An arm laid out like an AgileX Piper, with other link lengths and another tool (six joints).
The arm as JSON. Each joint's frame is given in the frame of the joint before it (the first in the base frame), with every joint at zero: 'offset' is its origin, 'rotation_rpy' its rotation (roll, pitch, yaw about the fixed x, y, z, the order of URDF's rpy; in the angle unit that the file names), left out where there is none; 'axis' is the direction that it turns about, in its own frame. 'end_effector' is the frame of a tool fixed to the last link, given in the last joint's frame.
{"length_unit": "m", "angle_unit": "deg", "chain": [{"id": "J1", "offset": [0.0, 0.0, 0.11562], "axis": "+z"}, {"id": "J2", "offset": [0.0, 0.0, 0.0], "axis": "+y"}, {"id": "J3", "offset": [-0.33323, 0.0, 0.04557], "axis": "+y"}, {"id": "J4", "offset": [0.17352, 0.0, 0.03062], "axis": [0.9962, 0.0, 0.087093]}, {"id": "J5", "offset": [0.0, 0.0, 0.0], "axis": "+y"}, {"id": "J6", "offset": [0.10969, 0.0, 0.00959], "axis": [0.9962, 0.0, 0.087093]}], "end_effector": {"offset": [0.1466, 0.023, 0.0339], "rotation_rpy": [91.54, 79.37, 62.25]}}
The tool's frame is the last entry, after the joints.
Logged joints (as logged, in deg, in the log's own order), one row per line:
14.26, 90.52, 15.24, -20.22, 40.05, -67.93
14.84, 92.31, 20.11, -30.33, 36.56, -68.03
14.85, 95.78, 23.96, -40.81, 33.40, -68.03
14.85, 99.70, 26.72, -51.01, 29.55, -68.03
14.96, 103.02, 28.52, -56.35, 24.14, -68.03
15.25, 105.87, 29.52, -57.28, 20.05, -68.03
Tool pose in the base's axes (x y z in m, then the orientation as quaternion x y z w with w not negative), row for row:
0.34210, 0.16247, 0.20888, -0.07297, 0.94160, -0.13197, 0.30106
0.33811, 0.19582, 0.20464, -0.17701, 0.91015, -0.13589, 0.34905
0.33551, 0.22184, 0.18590, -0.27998, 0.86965, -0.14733, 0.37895
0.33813, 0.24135, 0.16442, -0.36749, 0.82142, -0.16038, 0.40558
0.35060, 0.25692, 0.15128, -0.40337, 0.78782, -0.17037, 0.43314
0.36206, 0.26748, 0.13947, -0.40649, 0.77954, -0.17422, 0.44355
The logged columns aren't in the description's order. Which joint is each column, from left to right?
Columns, left to right: J4, J2, J1, J6, J5, J3.
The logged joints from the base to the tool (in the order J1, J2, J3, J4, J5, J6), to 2 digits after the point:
15.24, 90.52, -67.93, 14.26, 40.05, -20.22
20.11, 92.31, -68.03, 14.84, 36.56, -30.33
23.96, 95.78, -68.03, 14.85, 33.40, -40.81
26.72, 99.70, -68.03, 14.85, 29.55, -51.01
28.52, 103.02, -68.03, 14.96, 24.14, -56.35
29.52, 105.87, -68.03, 15.25, 20.05, -57.28

